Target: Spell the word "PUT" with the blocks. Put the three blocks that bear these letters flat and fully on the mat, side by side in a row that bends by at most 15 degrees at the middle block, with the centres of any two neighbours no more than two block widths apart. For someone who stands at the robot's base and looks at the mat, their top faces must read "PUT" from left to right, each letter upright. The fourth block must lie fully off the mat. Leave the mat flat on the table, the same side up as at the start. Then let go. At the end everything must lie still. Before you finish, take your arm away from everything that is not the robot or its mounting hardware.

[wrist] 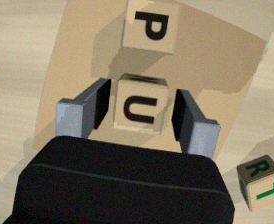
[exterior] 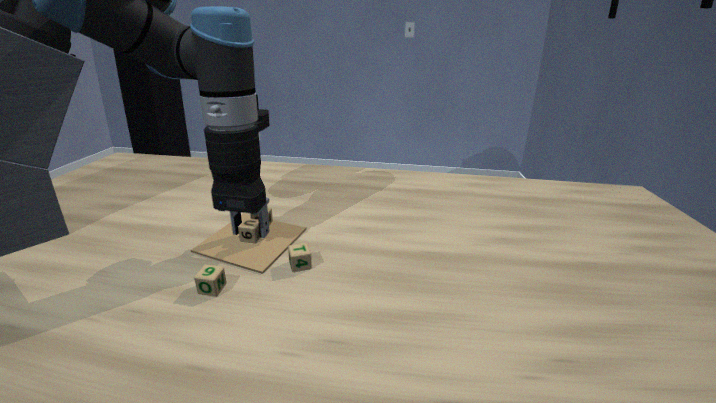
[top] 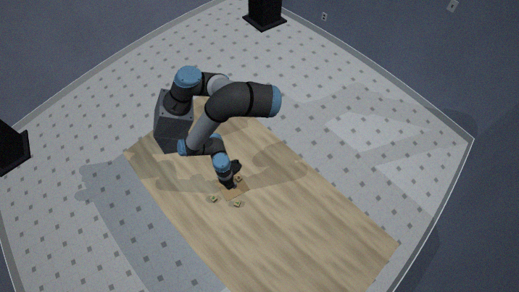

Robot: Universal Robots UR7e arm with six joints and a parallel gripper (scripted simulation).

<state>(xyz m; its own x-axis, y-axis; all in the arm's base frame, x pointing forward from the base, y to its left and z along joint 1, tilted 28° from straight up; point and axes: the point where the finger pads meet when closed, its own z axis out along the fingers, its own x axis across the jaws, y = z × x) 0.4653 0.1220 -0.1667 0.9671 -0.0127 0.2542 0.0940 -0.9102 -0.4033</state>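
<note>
Right now my hand is 1 cm above the U block. The rest, counted from my hand: tan mat (3 cm below); P block (5 cm to the left, 1 cm below, 1 cm behind); T block (11 cm ahead, 4 cm to the right, 2 cm below).
</note>
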